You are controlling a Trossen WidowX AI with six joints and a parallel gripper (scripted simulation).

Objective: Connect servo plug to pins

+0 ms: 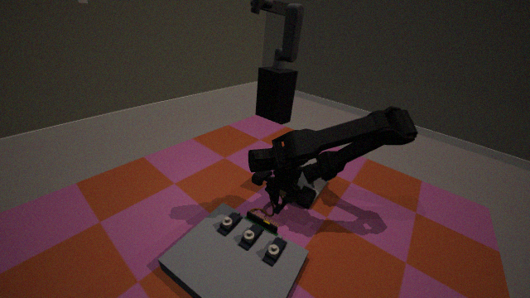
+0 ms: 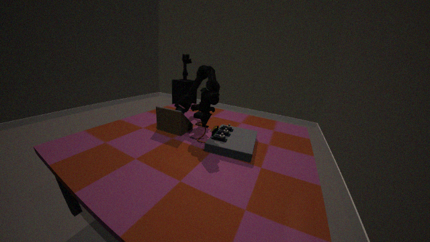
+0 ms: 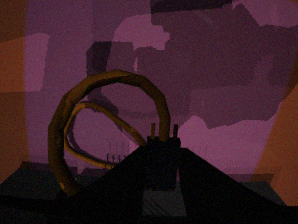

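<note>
My gripper tip is now 80 mm short of the yellow band and 20 mm to the right of it. Round my gripper tip: grey printed holder: 230 mm ahead, 50 mm below, 40 mm to the left; pin row: 80 mm ahead, 10 mm below.
</note>
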